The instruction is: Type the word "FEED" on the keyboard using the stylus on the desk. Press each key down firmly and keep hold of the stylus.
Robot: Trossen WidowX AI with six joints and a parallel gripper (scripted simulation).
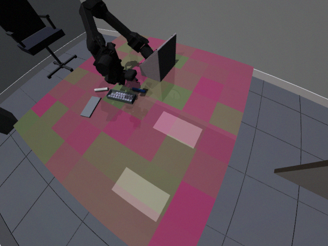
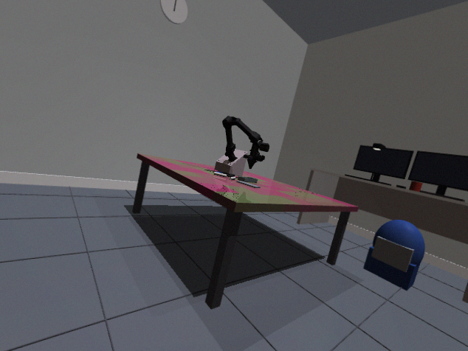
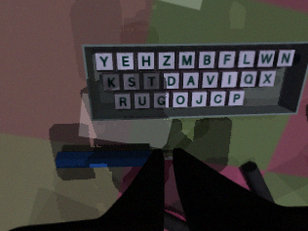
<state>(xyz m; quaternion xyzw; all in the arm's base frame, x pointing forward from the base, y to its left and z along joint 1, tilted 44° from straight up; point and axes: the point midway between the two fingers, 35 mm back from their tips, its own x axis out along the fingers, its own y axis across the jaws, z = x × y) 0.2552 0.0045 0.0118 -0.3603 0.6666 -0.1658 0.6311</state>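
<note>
Right now the blue stylus is 6 cm behind my gripper tip and 9 cm below it. Also, from my gripper tip: grey slab: 19 cm ahead, 16 cm to the right, 9 cm below.
</note>
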